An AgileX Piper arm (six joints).
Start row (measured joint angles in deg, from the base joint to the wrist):
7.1 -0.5 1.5 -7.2 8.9 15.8
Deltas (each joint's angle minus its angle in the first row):
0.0 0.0 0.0 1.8 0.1 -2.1
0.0 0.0 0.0 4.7 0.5 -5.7
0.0 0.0 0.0 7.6 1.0 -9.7
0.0 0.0 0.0 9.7 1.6 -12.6
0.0 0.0 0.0 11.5 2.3 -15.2
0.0 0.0 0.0 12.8 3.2 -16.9
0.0 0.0 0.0 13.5 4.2 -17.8
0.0 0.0 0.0 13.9 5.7 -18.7
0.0 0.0 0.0 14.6 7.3 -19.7
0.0 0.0 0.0 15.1 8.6 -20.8
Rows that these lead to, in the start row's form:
7.1 -0.5 1.5 -5.4 9.0 13.7
7.1 -0.5 1.5 -2.5 9.4 10.1
7.1 -0.5 1.5 0.4 9.9 6.1
7.1 -0.5 1.5 2.5 10.5 3.2
7.1 -0.5 1.5 4.3 11.2 0.6
7.1 -0.5 1.5 5.6 12.1 -1.1
7.1 -0.5 1.5 6.3 13.1 -2.0
7.1 -0.5 1.5 6.7 14.6 -2.9
7.1 -0.5 1.5 7.4 16.2 -3.9
7.1 -0.5 1.5 7.9 17.5 -5.0

